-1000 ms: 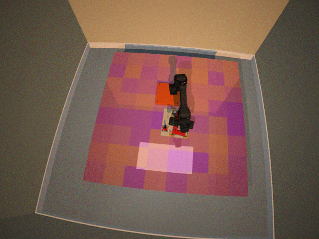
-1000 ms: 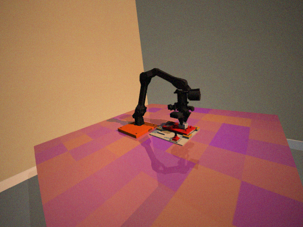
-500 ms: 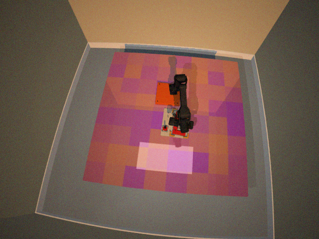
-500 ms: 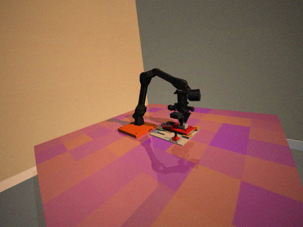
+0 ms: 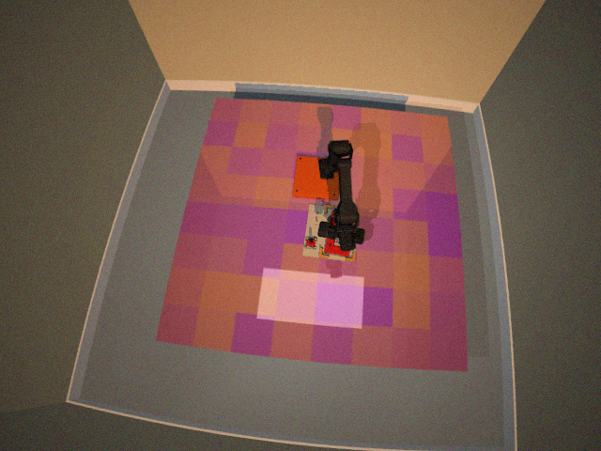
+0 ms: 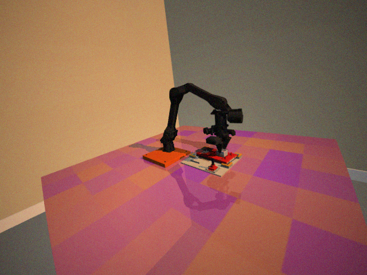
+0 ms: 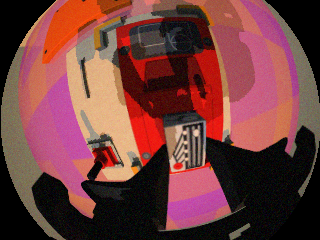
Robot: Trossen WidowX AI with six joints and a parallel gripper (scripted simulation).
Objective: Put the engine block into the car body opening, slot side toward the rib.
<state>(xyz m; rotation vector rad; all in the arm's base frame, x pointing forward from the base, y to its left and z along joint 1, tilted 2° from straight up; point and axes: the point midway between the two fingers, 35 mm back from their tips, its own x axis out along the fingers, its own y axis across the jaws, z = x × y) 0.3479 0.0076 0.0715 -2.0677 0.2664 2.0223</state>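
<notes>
Now: gripper tip 1 cm above the grey engine block.
</notes>
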